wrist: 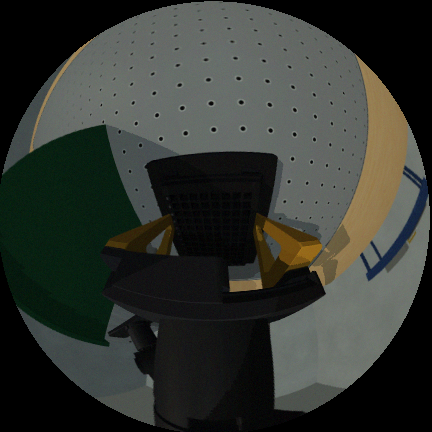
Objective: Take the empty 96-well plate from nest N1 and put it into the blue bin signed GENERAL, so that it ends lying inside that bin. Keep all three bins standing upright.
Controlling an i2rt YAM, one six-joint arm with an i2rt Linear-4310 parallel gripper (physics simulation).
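Frame: origin at the arm's base, x ahead, y left, z up, level; metres.
Seen in the pictures: gripper, fingertip midpoint: [213,217]; arm's base, link origin: [135,322].
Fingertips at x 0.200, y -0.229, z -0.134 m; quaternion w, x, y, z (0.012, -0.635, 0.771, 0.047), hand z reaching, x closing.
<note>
Offsets run from my fingertips to a thing's top centre. "pt": to the spot under its first point. Level surfaces: height alone.
The 96-well plate @(dx -0.018, dy +0.003, dz +0.011 m) [212,212] shows as a very dark grid of wells in the middle of the wrist view. It lies flat in a black nest @(dx -0.018, dy +0.003, dz -0.001 m) [215,162], whose far end shows beyond it. My gripper [213,217] has its orange fingertips at the two long sides of the plate, one on the left and one on the right, and is shut on it. The near end of the plate is partly hidden behind the gripper body. No nest label can be read. The blue bin signed GENERAL cannot be made out in this view.
A large dark green surface @(pt dx +0.080, dy +0.106, dz +0.072 m) [60,210] stands close on the left. A grey perforated board @(dz -0.015 m) [225,90] lies under the nest, with a light wooden edge [385,135] on the right. A blue frame [404,244] shows beyond that edge, at the far right.
</note>
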